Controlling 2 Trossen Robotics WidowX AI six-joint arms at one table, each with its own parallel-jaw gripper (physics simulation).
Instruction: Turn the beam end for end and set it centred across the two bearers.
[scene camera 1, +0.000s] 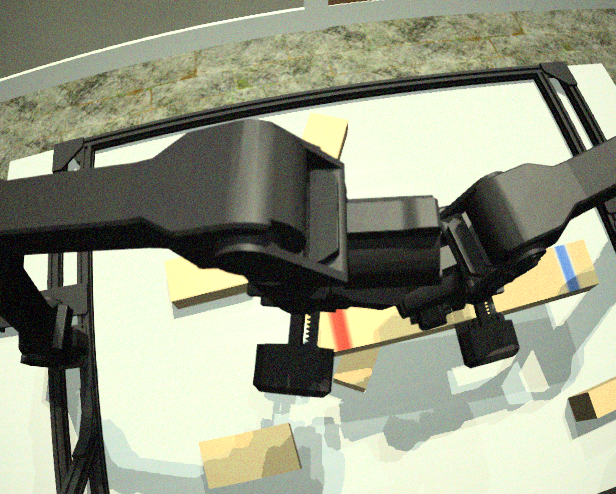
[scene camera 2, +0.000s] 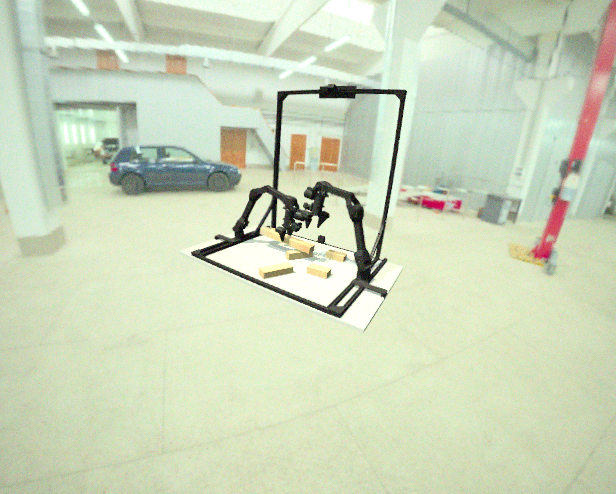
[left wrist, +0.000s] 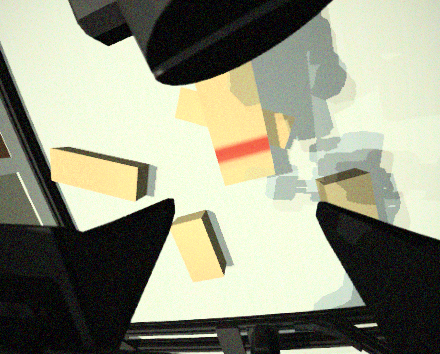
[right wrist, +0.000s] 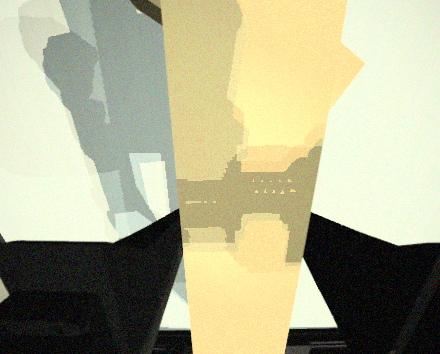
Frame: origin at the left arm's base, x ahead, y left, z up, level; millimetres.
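Where they show: left gripper, fingertip midpoint: (scene camera 2: 312, 228) (left wrist: 245, 206); right gripper, fingertip midpoint: (scene camera 2: 285, 240) (right wrist: 238, 211); left arm's base at its link origin: (scene camera 1: 68, 347) (scene camera 2: 363, 278) (left wrist: 264, 337); right arm's base at its link origin: (scene camera 2: 239, 238).
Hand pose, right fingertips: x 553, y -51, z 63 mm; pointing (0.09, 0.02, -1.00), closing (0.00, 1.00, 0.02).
Note:
Each offset is from my right fingertips to the top centre of the thing. "*": to the spot under its first point.
The long wooden beam {6 mm back, 0 mm left, 46 mm up} (scene camera 1: 534, 283) (scene camera 2: 302, 245) (left wrist: 235, 112) (right wrist: 240, 305) has a red band toward the left and a blue band at its right end in scene camera 1. My right gripper (scene camera 2: 282, 238) (right wrist: 238, 211) is shut on the beam between the bands. A wooden block {115 mm back, 4 mm left, 38 mm down} (scene camera 1: 361, 373) (scene camera 2: 295, 254) (left wrist: 283, 127) lies crosswise under the beam near the red band; whether they touch is unclear. Which blocks are the two bearers is unclear. My left gripper (scene camera 2: 315, 225) (left wrist: 245, 206) is open and empty, raised near the beam's red end.
Loose blocks stand at the top {* 102 mm back, 321 mm left, 44 mm down} (scene camera 1: 331, 131), left (scene camera 1: 200, 283), lower left (scene camera 1: 251, 455) and lower right (scene camera 1: 601, 398) of scene camera 1. Both arms are close together over the beam. A black frame {* 105 mm back, 411 mm left, 65 mm down} (scene camera 1: 318, 98) (scene camera 2: 257, 281) edges the table.

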